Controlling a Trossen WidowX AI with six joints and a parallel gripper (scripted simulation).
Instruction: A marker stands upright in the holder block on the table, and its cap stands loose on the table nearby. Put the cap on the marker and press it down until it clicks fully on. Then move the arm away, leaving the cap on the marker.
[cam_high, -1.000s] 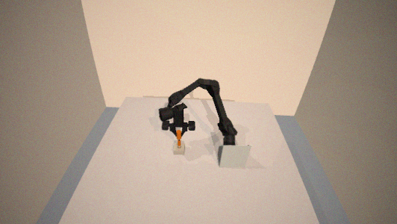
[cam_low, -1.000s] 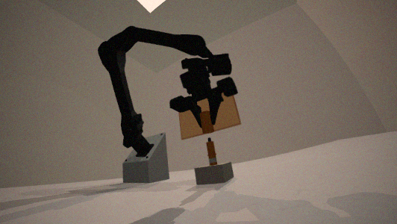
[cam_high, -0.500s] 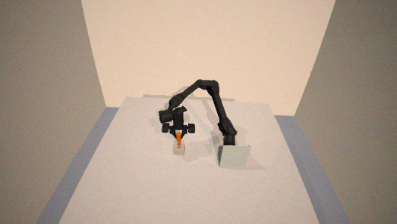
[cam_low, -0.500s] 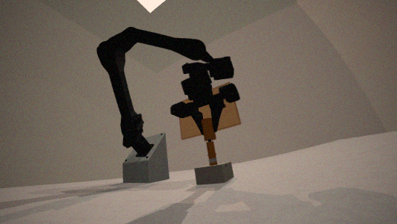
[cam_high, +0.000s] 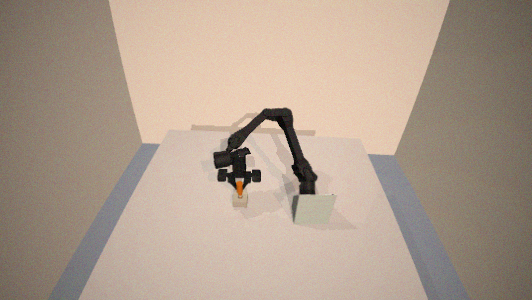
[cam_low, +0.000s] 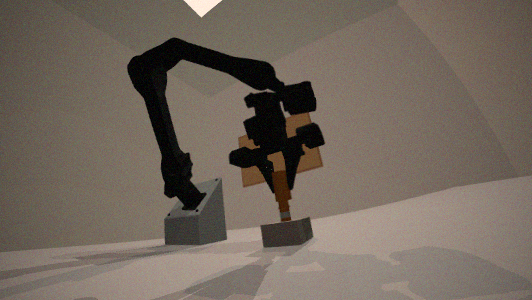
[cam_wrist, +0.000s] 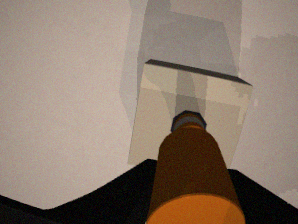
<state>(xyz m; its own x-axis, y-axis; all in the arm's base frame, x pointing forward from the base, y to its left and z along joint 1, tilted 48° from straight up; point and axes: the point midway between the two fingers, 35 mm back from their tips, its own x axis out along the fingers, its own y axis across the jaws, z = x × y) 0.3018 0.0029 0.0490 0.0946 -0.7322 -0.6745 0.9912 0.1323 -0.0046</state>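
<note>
Now: the brown-orange marker 1 cm below my gripper tip. Also, from my gripper tip: grey holder block (7 cm below); orange cap (1 cm above).
</note>
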